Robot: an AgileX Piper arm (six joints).
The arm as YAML. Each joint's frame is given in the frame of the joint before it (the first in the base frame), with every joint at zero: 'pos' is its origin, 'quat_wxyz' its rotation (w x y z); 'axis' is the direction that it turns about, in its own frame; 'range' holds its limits. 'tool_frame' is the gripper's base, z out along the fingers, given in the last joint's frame.
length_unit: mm
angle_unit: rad
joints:
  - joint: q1
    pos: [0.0, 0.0, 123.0]
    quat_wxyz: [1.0, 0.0, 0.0, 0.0]
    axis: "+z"
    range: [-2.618, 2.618]
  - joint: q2
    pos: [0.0, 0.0, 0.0]
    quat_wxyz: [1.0, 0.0, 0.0, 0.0]
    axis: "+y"
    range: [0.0, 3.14]
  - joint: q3
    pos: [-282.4, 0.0, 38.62]
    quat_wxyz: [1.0, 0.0, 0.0, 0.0]
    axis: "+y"
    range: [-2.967, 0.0]
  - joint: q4
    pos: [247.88, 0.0, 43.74]
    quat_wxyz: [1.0, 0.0, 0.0, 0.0]
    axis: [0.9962, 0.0, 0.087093]
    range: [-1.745, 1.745]
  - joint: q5
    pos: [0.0, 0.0, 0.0]
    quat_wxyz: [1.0, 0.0, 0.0, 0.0]
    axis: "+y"
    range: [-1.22, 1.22]
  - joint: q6
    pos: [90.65, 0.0, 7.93]
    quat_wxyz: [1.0, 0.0, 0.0, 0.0]
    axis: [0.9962, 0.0, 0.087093]
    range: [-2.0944, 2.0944]
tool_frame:
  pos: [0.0, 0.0, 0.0]
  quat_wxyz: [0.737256, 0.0, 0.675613, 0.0]
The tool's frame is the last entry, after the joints.
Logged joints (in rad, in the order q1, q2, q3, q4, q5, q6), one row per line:
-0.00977, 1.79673, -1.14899, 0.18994, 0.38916, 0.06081
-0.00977, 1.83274, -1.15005, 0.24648, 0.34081, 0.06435
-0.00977, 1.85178, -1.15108, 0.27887, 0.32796, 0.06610
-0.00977, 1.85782, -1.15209, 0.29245, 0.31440, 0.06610
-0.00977, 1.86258, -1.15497, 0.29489, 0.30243, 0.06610
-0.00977, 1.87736, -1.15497, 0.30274, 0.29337, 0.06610
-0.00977, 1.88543, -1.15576, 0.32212, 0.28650, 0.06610
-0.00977, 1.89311, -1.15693, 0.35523, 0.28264, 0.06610
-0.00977, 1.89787, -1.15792, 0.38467, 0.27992, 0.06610
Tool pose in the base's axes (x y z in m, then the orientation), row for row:
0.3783, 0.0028, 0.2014, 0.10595, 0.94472, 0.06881, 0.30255
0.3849, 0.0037, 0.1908, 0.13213, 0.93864, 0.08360, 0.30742
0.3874, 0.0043, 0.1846, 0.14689, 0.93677, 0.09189, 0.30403
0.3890, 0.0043, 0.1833, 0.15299, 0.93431, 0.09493, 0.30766
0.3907, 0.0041, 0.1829, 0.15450, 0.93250, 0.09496, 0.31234
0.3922, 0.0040, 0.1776, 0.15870, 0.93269, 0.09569, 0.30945
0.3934, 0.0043, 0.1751, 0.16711, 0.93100, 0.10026, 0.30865
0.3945, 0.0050, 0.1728, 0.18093, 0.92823, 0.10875, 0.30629
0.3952, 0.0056, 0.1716, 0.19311, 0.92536, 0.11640, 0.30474
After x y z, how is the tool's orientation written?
As a quaternion, x y z w.
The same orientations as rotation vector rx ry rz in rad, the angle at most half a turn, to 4 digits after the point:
0.2809, 2.5046, 0.1824
0.3494, 2.4824, 0.2211
0.3891, 2.4817, 0.2434
0.4046, 2.4707, 0.2510
0.4076, 2.4602, 0.2505
0.4193, 2.4642, 0.2528
0.4417, 2.4607, 0.2650
0.4788, 2.4563, 0.2878
0.5114, 2.4506, 0.3083

